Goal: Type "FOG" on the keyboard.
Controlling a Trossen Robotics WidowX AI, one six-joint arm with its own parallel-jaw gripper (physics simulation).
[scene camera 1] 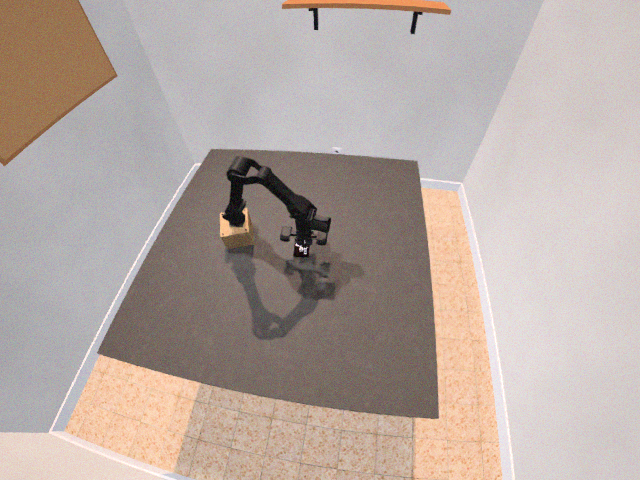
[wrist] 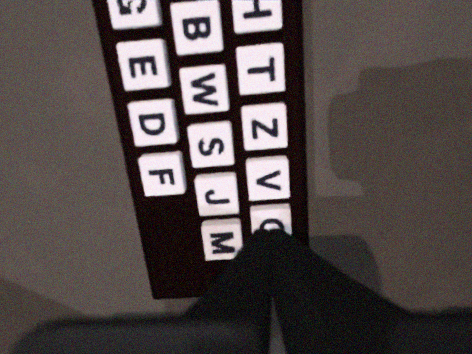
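Pixels of known places: gripper, fingertip midpoint: (scene camera 1: pixel 304 247) (wrist: pixel 267 241); arm's base, origin of the base link: (scene camera 1: pixel 237 220).
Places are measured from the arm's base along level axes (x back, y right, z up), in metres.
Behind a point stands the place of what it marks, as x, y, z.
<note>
The dark keyboard (scene camera 1: pixel 296 253) {-0.260, 0.114, -0.092} (wrist: pixel 172 245) {-0.260, 0.100, -0.092} lies on the table with white letter keys, turned sideways in the wrist view. My gripper (scene camera 1: pixel 303 242) {-0.296, 0.093, -0.075} (wrist: pixel 267 241) {-0.296, 0.093, -0.075} is shut and empty. Its fingertips are over the lower part of the O key (wrist: pixel 260 216) {-0.295, 0.089, -0.087}, in the right column near the keyboard's end, and hide part of that key. Whether they touch it or press it down I cannot tell. The F key (wrist: pixel 162 175) {-0.263, 0.070, -0.087} is the lowest in the left column, left of and above the fingertips. The G key (wrist: pixel 135 14) {-0.265, 0.019, -0.087} is cut by the top edge of the wrist view.
The M key (wrist: pixel 220 241) {-0.279, 0.097, -0.087}, J key (wrist: pixel 216 195) {-0.280, 0.079, -0.087} and V key (wrist: pixel 268 178) {-0.299, 0.075, -0.087} are close to the fingertips. The arm's wooden base block (scene camera 1: pixel 236 237) {-0.001, 0.069, -0.031} stands left of the keyboard on the grey table (scene camera 1: pixel 336 356) {-0.422, 0.541, -0.104}. An orange shelf (scene camera 1: pixel 367 6) hangs on the back wall.
</note>
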